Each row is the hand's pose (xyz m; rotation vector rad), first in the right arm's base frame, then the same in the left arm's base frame.
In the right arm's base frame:
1: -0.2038 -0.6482 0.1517 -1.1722 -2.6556 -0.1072
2: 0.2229 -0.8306 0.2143 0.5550 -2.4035 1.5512
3: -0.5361 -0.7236 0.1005 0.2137 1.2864 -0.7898
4: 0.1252 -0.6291 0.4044 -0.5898 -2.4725 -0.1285
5: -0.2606 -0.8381 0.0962 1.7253 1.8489 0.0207
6: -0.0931 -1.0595 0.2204 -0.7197 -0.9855 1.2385
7: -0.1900 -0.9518 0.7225 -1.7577 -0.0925 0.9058
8: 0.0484 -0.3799 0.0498 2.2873 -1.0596 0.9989
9: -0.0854 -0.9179 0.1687 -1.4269 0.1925 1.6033
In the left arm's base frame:
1: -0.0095 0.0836 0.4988 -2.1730 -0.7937 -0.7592
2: -0.1740 -0.2749 0.2465 -0.6696 -1.9215 -0.0014
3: -0.0962 0.3737 0.6633 1.7476 1.6722 -1.6565
4: -0.0056 -0.3312 0.4805 -1.7212 -1.0108 -1.1515
5: -0.1932 0.1709 0.4672 -2.8717 -0.2628 0.3310
6: -0.4193 -0.0276 0.4225 -0.4084 -0.2344 -0.2645
7: -0.3852 -0.2813 0.8781 -0.6008 0.9632 0.0485
8: 0.2839 -0.0550 0.2971 1.1895 -2.3976 -0.4771
9: -0.2719 -0.0062 0.3982 -0.1468 0.6921 0.5336

